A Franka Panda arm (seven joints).
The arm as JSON. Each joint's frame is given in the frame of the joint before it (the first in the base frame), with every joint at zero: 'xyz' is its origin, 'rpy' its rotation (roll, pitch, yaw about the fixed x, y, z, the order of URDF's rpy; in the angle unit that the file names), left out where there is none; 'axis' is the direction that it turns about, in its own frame. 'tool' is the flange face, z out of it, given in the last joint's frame.
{
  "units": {
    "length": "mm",
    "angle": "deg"
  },
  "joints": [
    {
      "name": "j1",
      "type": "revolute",
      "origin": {
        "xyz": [
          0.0,
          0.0,
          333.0
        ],
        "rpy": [
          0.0,
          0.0,
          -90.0
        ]
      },
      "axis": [
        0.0,
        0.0,
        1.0
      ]
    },
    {
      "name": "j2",
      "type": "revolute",
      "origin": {
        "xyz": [
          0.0,
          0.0,
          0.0
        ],
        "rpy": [
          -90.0,
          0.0,
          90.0
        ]
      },
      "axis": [
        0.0,
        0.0,
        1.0
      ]
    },
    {
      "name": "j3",
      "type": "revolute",
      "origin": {
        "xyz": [
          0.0,
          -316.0,
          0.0
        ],
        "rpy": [
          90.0,
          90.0,
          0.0
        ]
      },
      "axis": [
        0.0,
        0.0,
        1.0
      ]
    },
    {
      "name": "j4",
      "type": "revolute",
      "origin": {
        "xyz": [
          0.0,
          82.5,
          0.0
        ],
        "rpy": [
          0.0,
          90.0,
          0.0
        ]
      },
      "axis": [
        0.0,
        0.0,
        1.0
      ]
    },
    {
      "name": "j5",
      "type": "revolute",
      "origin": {
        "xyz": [
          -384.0,
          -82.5,
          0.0
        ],
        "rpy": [
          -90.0,
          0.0,
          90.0
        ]
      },
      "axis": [
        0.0,
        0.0,
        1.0
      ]
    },
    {
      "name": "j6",
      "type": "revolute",
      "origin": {
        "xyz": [
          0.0,
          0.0,
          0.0
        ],
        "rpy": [
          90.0,
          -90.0,
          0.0
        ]
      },
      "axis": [
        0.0,
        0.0,
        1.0
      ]
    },
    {
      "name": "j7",
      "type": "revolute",
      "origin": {
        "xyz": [
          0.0,
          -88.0,
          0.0
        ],
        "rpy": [
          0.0,
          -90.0,
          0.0
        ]
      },
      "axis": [
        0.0,
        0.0,
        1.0
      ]
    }
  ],
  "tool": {
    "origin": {
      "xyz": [
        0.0,
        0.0,
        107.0
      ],
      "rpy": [
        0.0,
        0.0,
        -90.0
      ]
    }
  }
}
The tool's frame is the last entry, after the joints.
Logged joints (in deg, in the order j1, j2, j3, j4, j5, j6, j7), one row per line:
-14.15 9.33 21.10 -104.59 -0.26 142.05 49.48
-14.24 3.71 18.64 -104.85 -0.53 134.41 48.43
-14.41 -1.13 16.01 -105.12 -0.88 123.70 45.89
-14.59 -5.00 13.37 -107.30 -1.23 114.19 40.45
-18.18 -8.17 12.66 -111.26 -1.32 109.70 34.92
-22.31 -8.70 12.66 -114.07 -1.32 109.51 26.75
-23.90 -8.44 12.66 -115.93 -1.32 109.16 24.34
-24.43 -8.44 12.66 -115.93 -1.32 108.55 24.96
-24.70 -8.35 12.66 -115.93 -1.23 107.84 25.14
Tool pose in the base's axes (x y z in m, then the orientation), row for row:
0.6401 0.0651 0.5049 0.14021 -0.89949 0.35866 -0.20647
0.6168 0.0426 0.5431 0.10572 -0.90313 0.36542 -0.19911
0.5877 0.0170 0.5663 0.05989 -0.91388 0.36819 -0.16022
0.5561 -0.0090 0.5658 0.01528 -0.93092 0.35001 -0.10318
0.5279 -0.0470 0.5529 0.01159 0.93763 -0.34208 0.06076
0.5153 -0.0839 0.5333 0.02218 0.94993 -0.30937 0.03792
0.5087 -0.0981 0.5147 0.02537 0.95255 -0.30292 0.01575
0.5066 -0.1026 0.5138 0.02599 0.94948 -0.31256 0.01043
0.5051 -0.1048 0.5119 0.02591 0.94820 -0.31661 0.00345
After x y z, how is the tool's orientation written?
As a quaternion, w x y z.
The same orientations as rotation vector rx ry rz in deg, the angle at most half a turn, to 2 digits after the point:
-148.88 59.36 -34.17
-152.46 61.69 -33.61
-158.51 63.86 -27.79
-165.96 62.40 -18.39
167.54 -61.12 10.86
168.61 -54.91 6.73
168.74 -53.66 2.79
168.14 -55.35 1.85
167.92 -56.07 0.61

